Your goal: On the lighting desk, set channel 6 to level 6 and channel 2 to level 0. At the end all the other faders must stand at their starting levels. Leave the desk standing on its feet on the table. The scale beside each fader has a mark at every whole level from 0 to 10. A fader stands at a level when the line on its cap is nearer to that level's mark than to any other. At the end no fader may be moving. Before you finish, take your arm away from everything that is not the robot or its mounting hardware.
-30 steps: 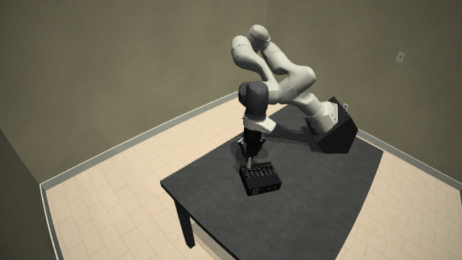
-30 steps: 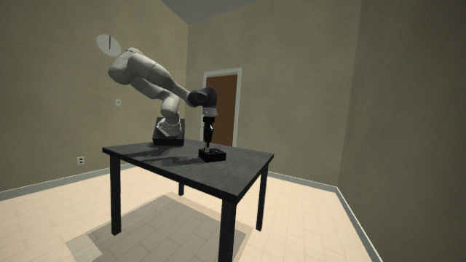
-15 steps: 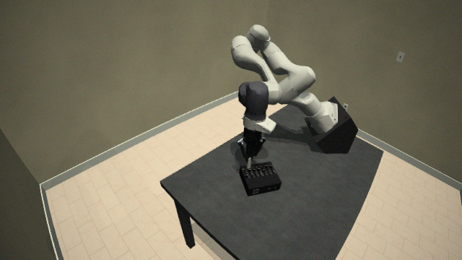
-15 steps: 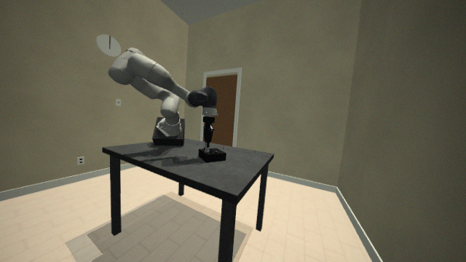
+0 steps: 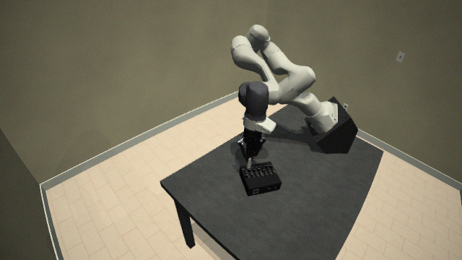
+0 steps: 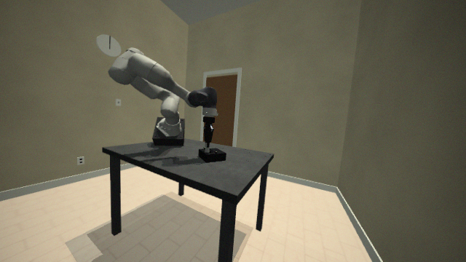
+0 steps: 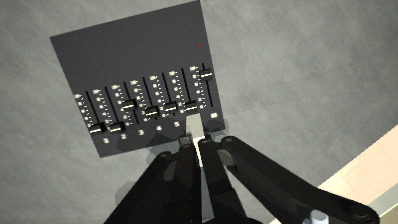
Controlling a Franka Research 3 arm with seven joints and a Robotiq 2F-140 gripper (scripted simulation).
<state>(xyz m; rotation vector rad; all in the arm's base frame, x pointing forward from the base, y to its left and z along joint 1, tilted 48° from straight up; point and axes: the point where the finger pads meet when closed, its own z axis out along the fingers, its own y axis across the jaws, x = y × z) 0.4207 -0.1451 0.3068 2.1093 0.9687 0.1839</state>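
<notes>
The channel 2 cap is 80 mm to the left of my hand, 40 mm behind it and 30 mm below it. The rest, counted from my hand: channel 1 cap (100 mm to the left, 50 mm behind, 30 mm below); then channel 6 cap (30 mm below, 20 mm ahead, 10 mm to the left).
</notes>
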